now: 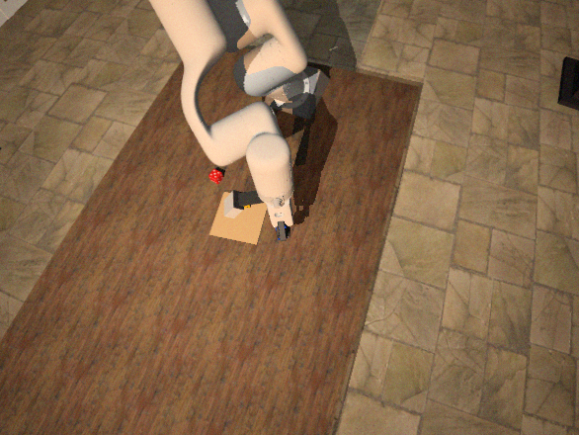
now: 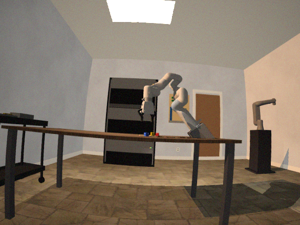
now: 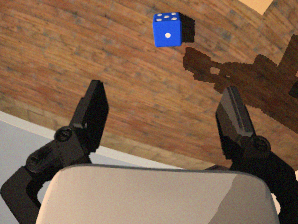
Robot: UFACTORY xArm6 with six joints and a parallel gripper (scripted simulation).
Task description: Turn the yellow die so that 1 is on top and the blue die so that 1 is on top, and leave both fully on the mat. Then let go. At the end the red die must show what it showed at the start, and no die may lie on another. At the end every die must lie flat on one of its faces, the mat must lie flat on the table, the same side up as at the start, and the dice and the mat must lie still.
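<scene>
My hand is 1 cm to the left of the blue die and 11 cm above it. From my hand the other things lie so: yellow die (4 cm behind, 15 cm to the right, 11 cm below); red die (8 cm behind, 27 cm to the right, 11 cm below); tan mat (14 cm to the right, 12 cm below).
</scene>
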